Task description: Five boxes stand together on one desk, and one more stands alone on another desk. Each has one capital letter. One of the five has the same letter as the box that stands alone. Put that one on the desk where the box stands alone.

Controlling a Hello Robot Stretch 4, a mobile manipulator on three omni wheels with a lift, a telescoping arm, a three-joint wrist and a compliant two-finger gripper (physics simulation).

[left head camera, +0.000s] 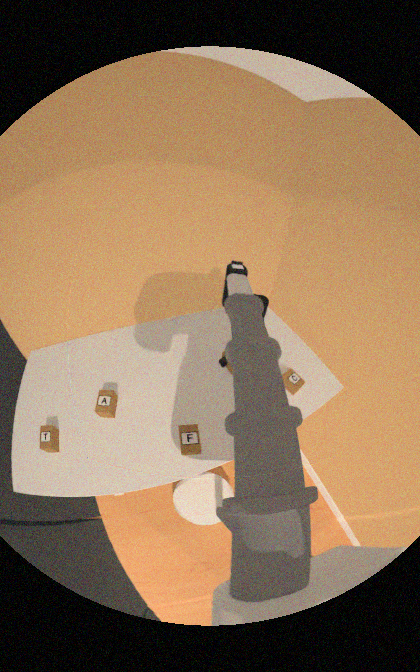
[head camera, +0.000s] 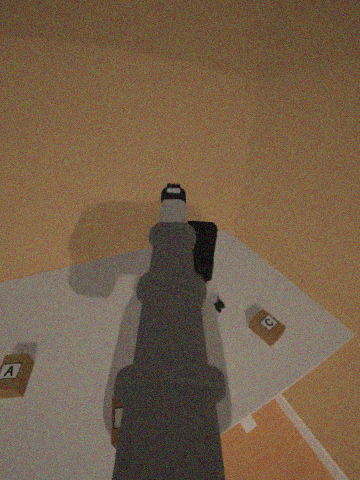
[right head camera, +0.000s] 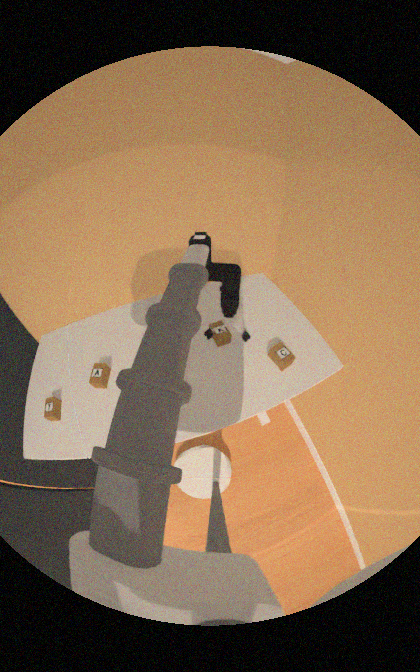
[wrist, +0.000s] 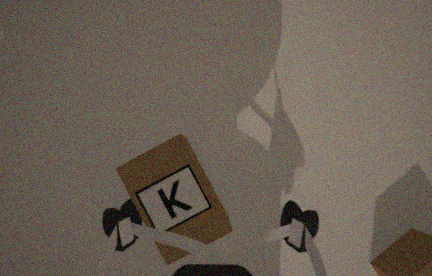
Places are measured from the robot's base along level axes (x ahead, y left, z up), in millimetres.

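Where they show: gripper, fingertip midpoint: [wrist: 211, 216].
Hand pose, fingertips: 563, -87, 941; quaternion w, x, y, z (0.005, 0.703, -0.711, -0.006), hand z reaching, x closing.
Observation:
Each offset is from my fingertips to the top centre of the thing, as dx, dy, dz. Level surfaces: height alone.
The box with K {+21, +31, +32} [right head camera: 220, 333] [wrist: 175, 200] stands on the white desk {dz -18} [head camera: 315, 330] [left head camera: 65, 380] [right head camera: 285, 315]. My gripper [right head camera: 227, 334] [wrist: 211, 216] is open above this desk; in the wrist view the K box shows under and beside its left finger and partly between the fingers. The other boxes are T [left head camera: 49, 439] [right head camera: 53, 409], A {-237, +492, +32} [head camera: 16, 375] [left head camera: 106, 403] [right head camera: 100, 375], F [left head camera: 190, 440] and one that looks like C {-77, -219, +32} [head camera: 267, 327] [left head camera: 293, 381] [right head camera: 281, 355] [wrist: 407, 252]. The arm hides much of the F box in the head view. The lone box does not show.
My arm [head camera: 170, 345] [left head camera: 265, 420] [right head camera: 155, 380] reaches across the desk. A white round thing [left head camera: 202, 499] [right head camera: 202, 472] is at the near side of the desk, over orange floor [left head camera: 150, 545] [right head camera: 270, 480]. A white strip [head camera: 310, 435] [left head camera: 330, 495] [right head camera: 325, 480] runs along the floor at right.

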